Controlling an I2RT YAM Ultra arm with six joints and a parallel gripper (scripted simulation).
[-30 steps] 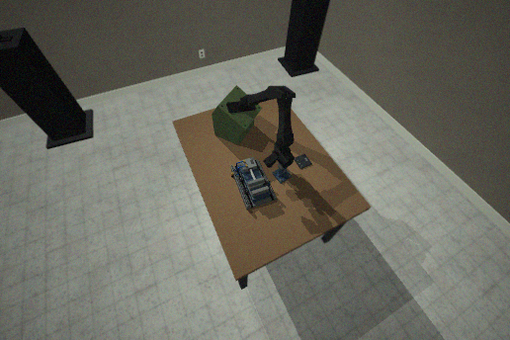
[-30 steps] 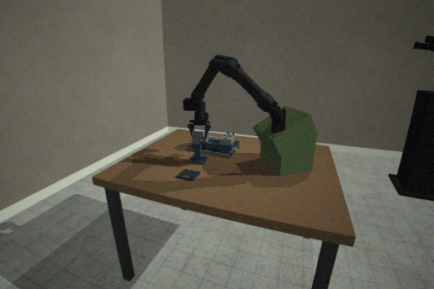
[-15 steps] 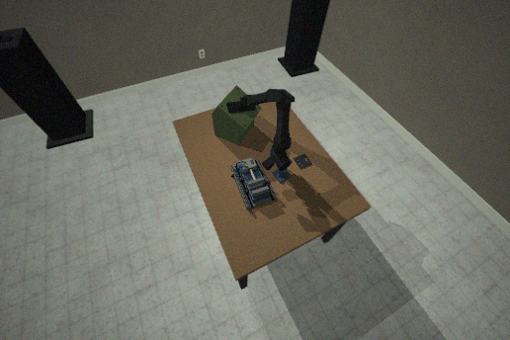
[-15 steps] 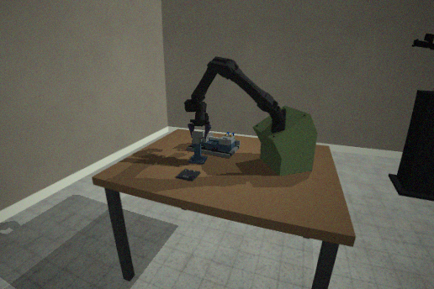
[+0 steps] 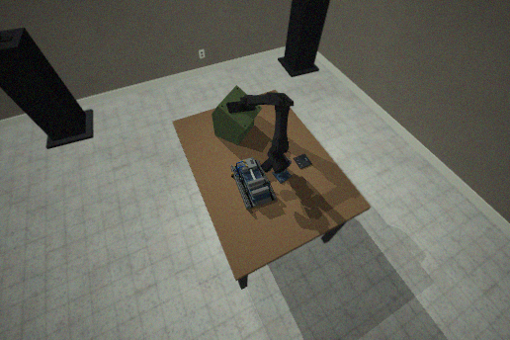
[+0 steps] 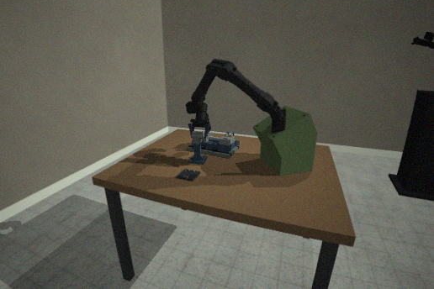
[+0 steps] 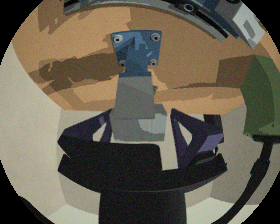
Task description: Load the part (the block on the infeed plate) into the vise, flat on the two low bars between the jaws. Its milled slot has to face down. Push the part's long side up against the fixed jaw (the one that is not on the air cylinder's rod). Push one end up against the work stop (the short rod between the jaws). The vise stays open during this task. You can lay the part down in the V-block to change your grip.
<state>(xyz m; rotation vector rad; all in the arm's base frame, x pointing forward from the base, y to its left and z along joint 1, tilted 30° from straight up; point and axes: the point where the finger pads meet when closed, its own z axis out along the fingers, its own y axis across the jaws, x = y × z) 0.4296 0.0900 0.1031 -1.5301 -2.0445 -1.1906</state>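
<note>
The part is 1 cm to the left of my hand. From my hand the other things lie so: vise: 19 cm to the right, 11 cm below; then infeed plate: 4 cm behind, 18 cm to the left, 14 cm below.
</note>
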